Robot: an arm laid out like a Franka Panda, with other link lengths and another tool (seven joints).
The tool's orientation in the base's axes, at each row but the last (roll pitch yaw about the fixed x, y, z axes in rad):
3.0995, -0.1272, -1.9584
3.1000, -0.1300, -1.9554
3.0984, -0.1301, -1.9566
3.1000, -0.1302, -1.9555
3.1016, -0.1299, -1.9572
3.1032, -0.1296, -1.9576
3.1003, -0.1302, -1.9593
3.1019, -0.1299, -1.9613
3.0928, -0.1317, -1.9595
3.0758, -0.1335, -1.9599
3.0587, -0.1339, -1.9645
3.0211, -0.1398, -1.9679
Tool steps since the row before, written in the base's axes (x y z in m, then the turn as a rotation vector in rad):
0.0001, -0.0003, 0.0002, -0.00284, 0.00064, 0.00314
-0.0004, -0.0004, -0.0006, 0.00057, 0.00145, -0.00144
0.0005, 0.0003, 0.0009, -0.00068, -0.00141, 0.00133
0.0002, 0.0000, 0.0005, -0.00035, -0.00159, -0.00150
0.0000, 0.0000, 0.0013, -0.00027, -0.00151, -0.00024
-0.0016, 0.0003, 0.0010, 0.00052, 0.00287, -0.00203
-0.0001, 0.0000, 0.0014, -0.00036, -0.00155, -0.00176
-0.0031, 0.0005, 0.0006, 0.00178, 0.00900, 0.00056
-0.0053, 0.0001, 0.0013, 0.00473, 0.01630, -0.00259
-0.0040, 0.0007, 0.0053, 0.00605, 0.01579, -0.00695
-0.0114, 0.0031, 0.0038, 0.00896, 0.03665, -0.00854
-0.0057, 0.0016, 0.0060, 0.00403, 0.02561, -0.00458
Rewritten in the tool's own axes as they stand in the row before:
0.0003, -0.0002, -0.0002, 0.00088, 0.00300, -0.00293
0.0004, 0.0002, 0.0007, -0.00173, -0.00004, 0.00123
-0.0003, -0.0003, -0.0010, 0.00172, 0.00015, -0.00111
0.0000, -0.0002, -0.0005, 0.00140, -0.00034, 0.00168
0.0002, 0.0001, -0.0013, 0.00146, -0.00034, 0.00042
0.0005, 0.0016, -0.0009, -0.00309, 0.00054, 0.00167
0.0002, 0.0001, -0.0014, 0.00133, -0.00033, 0.00194
0.0008, 0.0031, -0.0004, -0.00885, 0.00185, -0.00165
0.0021, 0.0050, -0.0008, -0.01707, 0.00178, 0.00044
0.0016, 0.0043, -0.0049, -0.01768, 0.00009, 0.00465
0.0020, 0.0120, -0.0026, -0.03809, 0.00548, 0.00395
0.0016, 0.0065, -0.0051, -0.02557, 0.00602, 0.00176

